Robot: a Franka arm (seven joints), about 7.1 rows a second.
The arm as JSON. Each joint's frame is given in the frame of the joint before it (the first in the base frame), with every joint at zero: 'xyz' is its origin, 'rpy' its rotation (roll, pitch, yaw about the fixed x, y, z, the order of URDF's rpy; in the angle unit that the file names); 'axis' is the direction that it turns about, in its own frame. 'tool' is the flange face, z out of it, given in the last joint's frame.
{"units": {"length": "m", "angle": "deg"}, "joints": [
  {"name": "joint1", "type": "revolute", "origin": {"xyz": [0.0, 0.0, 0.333], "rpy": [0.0, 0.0, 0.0]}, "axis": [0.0, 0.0, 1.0]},
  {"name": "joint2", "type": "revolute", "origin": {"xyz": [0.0, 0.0, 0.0], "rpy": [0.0, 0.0, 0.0]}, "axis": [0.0, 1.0, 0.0]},
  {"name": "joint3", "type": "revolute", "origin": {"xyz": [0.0, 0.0, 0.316], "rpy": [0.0, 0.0, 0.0]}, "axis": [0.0, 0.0, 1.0]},
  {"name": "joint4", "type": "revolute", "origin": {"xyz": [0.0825, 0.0, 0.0], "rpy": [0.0, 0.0, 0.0]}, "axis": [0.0, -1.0, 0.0]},
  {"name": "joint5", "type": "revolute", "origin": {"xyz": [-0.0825, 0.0, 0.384], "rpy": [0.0, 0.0, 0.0]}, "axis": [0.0, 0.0, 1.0]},
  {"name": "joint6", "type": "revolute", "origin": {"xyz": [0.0, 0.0, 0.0], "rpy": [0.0, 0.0, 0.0]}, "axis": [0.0, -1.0, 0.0]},
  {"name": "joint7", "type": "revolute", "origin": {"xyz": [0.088, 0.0, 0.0], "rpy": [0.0, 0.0, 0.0]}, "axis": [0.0, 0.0, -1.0]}
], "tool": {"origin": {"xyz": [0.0, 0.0, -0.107], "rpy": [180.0, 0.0, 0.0]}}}
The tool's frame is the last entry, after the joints.
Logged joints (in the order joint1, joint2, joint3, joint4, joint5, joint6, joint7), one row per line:
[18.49 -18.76 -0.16 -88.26 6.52 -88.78 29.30]
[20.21 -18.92 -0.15 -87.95 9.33 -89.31 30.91]
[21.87 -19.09 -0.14 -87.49 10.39 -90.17 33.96]
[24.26 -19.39 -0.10 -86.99 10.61 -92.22 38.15]
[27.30 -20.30 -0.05 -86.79 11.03 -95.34 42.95]
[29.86 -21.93 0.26 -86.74 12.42 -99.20 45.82]
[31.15 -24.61 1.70 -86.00 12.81 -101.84 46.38]
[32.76 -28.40 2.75 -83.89 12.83 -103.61 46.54]
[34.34 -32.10 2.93 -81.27 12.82 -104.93 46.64]
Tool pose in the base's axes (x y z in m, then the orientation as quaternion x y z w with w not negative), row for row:
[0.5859 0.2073 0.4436 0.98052 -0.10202 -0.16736 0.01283]
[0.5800 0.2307 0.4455 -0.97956 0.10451 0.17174 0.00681]
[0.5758 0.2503 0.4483 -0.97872 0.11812 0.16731 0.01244]
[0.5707 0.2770 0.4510 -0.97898 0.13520 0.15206 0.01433]
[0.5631 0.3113 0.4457 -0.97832 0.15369 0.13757 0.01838]
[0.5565 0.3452 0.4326 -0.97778 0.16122 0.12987 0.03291]
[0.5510 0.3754 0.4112 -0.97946 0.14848 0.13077 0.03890]
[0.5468 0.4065 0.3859 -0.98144 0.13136 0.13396 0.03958]
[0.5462 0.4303 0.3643 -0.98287 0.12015 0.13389 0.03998]
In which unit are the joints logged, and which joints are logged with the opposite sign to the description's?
The joints are logged in degrees. Opposite sign: joint2, joint6.
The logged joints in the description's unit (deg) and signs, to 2 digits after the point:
[18.49 18.76 -0.16 -88.26 6.52 88.78 29.30]
[20.21 18.92 -0.15 -87.95 9.33 89.31 30.91]
[21.87 19.09 -0.14 -87.49 10.39 90.17 33.96]
[24.26 19.39 -0.10 -86.99 10.61 92.22 38.15]
[27.30 20.30 -0.05 -86.79 11.03 95.34 42.95]
[29.86 21.93 0.26 -86.74 12.42 99.20 45.82]
[31.15 24.61 1.70 -86.00 12.81 101.84 46.38]
[32.76 28.40 2.75 -83.89 12.83 103.61 46.54]
[34.34 32.10 2.93 -81.27 12.82 104.93 46.64]

